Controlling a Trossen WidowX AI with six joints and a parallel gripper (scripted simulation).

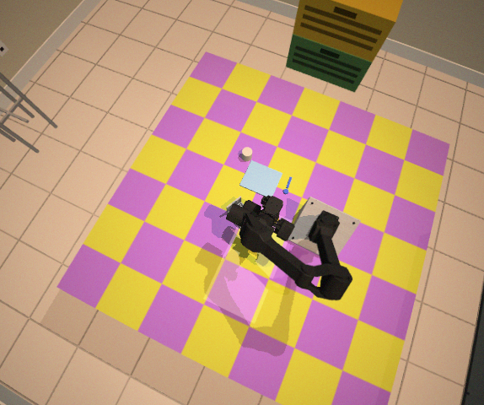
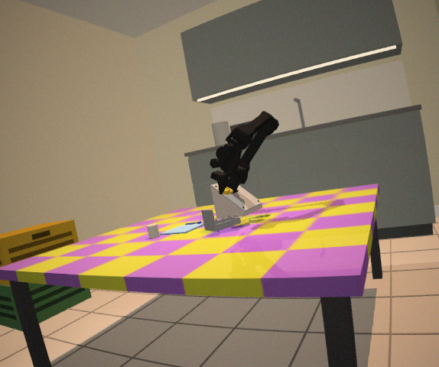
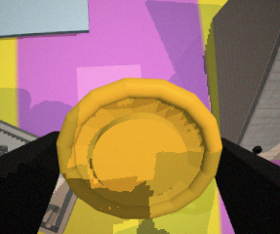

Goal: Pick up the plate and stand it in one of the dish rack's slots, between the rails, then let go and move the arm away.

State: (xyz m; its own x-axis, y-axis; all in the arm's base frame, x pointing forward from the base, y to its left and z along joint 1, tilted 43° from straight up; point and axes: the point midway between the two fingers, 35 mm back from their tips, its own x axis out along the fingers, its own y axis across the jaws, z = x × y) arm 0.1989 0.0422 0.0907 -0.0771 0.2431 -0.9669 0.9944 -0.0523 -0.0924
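Now: gripper tip 10 cm short of the grey dish rack, 10 cm above it and 2 cm to the right of it. From my gripper tip the other things lie so: blue spoon (19 cm to the right, 12 cm below, 1 cm behind); yellow plate (1 cm above); light blue mat (17 cm to the right, 12 cm below, 11 cm ahead).
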